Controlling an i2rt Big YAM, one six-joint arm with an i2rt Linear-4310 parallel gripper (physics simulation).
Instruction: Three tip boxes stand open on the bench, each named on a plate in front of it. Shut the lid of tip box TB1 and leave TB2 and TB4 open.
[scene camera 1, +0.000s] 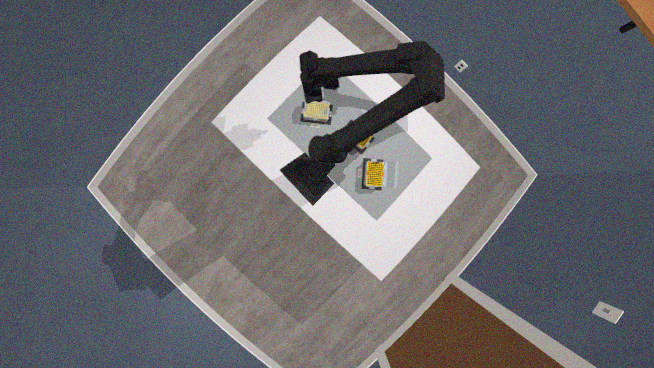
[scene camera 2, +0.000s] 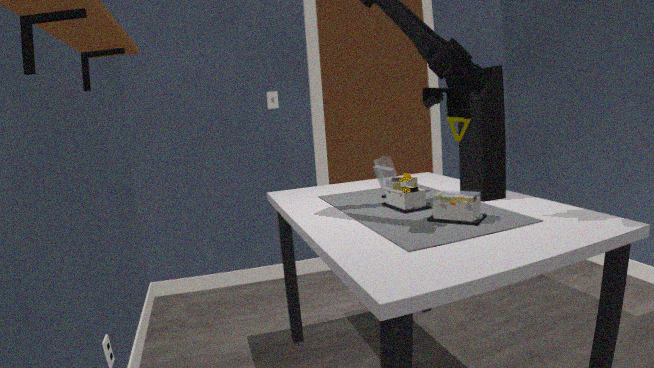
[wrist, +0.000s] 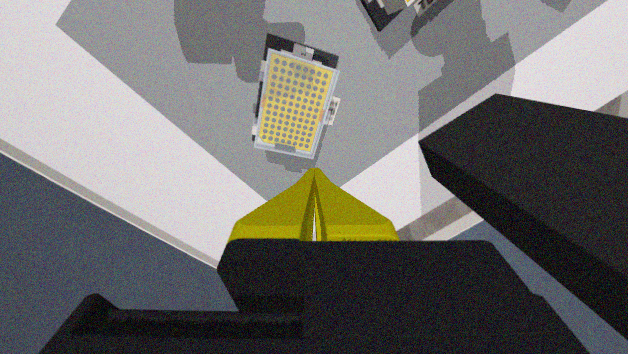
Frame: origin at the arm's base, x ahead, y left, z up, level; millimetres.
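Seen in the pictures: gripper, fingertip midpoint: (scene camera 1: 315, 100) (scene camera 2: 458, 141) (wrist: 314, 176); arm's base, link origin: (scene camera 1: 308, 178) (scene camera 2: 478, 81).
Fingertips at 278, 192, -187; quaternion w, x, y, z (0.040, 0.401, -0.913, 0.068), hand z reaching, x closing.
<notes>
Offsets run from my fingertips to a thing's top centre, as dx, dy, dz. "spot": to the spot under its first point. Level surfaces: height alone.
Tip box TB1 @(-1, -6, -154) (scene camera 1: 317, 111) (scene camera 2: 456, 207) (wrist: 295, 102) has its clear lid lying flat over the yellow tip rack; it looks shut. Its name plate @(spot: -50, -35, -229) (wrist: 332, 111) is too small to read. My gripper (scene camera 2: 459, 136) (wrist: 314, 176) is shut and empty, raised above and to one side of TB1; its fingers are hidden in scene camera 1. Another tip box @(-65, -419, -157) (scene camera 1: 374, 174) has its lid @(spot: -23, -481, -123) (scene camera 1: 392, 174) open to the right. The middle tip box @(+26, -237, -165) (scene camera 1: 365, 143) (scene camera 2: 406, 200) is partly under the arm, which hides its lid in scene camera 1. I cannot tell which is TB2 or TB4.
The boxes stand on a grey mat @(dz -231) (scene camera 1: 380, 205) (scene camera 2: 410, 242) on the white table @(dz -234) (scene camera 1: 380, 255) (scene camera 2: 350, 260). The arm's upper link passes over the middle box. A clear open lid @(spot: +126, -214, -93) (scene camera 2: 385, 170) stands up behind the boxes in scene camera 2.
</notes>
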